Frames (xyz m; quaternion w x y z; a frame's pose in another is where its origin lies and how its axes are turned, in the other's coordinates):
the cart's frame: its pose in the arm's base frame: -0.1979 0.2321 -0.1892 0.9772 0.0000 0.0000 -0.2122
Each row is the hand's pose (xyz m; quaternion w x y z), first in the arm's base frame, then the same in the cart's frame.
Working: the arm's base frame: its pose in the cart's frame: 0.2763 -0.1291 0.1892 0.9772 0.0000 0.0000 0.2122

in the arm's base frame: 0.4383 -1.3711 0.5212 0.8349 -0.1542 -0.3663 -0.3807
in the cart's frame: 1.2438 -1.1950 0.7104 0.8967 -0.0730 -0.3907 -0.1949
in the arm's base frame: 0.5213 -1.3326 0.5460 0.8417 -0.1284 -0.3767 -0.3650
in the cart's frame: 1.3034 -1.1255 0.7352 0.9000 -0.0455 -0.3954 -0.1781
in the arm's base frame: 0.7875 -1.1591 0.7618 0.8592 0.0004 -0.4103 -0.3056
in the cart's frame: 1.4736 -0.8572 0.9510 0.9045 0.0875 -0.4009 -0.1163
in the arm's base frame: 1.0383 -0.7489 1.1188 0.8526 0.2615 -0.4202 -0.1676
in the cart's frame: 1.5317 -0.3799 1.3080 0.8688 0.3447 -0.3551 0.0171
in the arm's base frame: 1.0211 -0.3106 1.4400 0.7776 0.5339 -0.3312 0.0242
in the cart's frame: 1.3343 0.0118 1.6292 0.7548 0.5920 -0.2104 0.1887
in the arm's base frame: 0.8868 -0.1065 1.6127 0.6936 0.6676 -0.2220 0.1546
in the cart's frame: 1.1274 0.1418 1.8019 0.6450 0.6995 -0.0753 0.2983
